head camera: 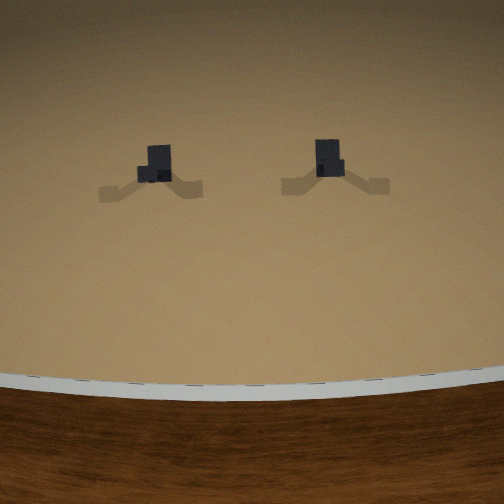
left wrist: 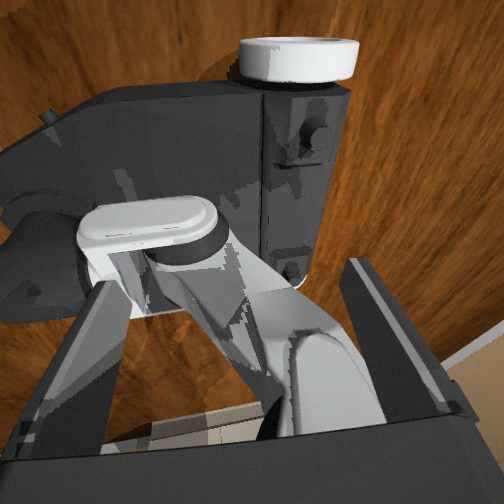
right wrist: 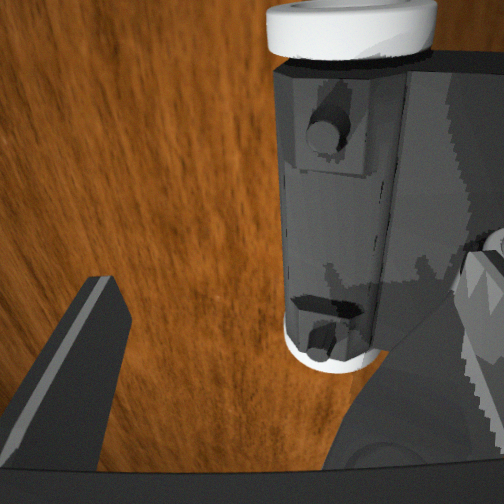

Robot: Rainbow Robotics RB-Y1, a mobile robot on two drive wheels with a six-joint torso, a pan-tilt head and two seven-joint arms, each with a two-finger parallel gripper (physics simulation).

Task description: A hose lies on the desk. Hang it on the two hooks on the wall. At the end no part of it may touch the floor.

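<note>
Two dark hooks are fixed on the tan wall in the head view, the left hook point(head camera: 156, 164) and the right hook point(head camera: 330, 158), at about the same height. No hose and no desk show in any view. My left gripper point(left wrist: 232, 275) is open and empty; it hangs low beside my own dark base, above the wooden floor. My right gripper point(right wrist: 225, 310) is open and empty too. Only its left finger shows, and the other is out of frame past my body.
A white baseboard point(head camera: 250, 390) runs along the foot of the wall, with brown wooden floor point(head camera: 250, 450) in front of it. My own dark base and white links fill much of both wrist views. A pale grey and beige edge point(left wrist: 200, 430) shows low in the left wrist view.
</note>
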